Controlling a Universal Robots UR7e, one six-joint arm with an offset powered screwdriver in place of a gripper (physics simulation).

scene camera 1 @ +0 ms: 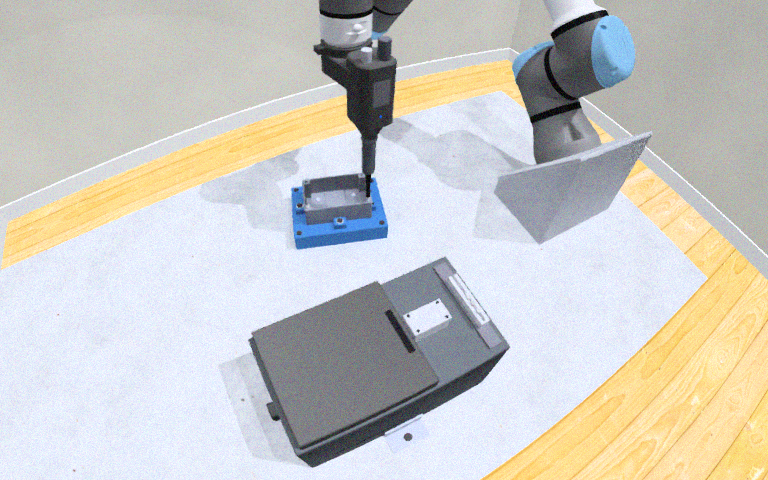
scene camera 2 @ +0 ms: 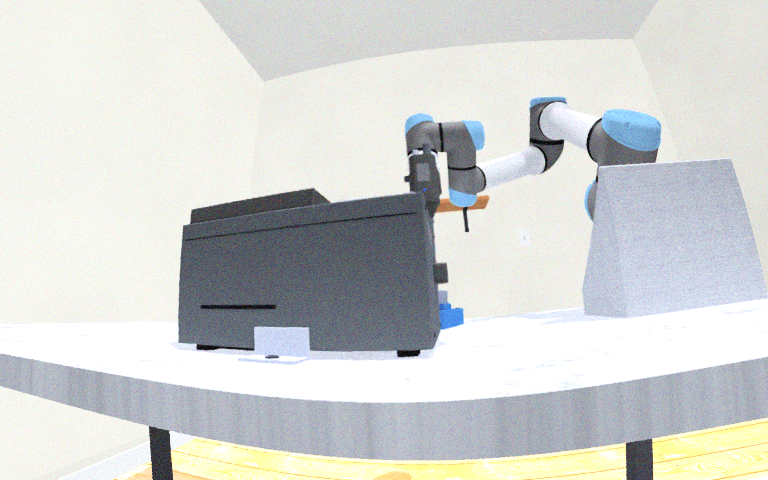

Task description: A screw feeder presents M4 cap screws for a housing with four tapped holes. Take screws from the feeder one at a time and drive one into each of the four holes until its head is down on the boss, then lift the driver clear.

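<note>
The open grey housing (scene camera 1: 338,214) (scene camera 2: 443,296) sits in a blue fixture (scene camera 1: 342,233) (scene camera 2: 451,318). My screwdriver (scene camera 1: 368,195) stands upright over the housing in scene camera 1, its thin black bit reaching down to the near right corner boss. The bit covers that boss, so I cannot tell whether a screw is under it or how deep it sits. In scene camera 2 the screwdriver's body (scene camera 2: 423,172) shows, with its tip hidden behind the feeder. The dark screw feeder (scene camera 1: 345,362) (scene camera 2: 305,271) stands nearer the camera. Screws in the other bosses are too small to make out.
On the feeder's top are a white block (scene camera 1: 427,318) with small dark holes and a pale rail (scene camera 1: 468,300). A small bracket (scene camera 1: 407,436) (scene camera 2: 281,341) stands beside the feeder. A grey angled panel (scene camera 1: 572,189) (scene camera 2: 679,237) stands to the right, by the arm's base.
</note>
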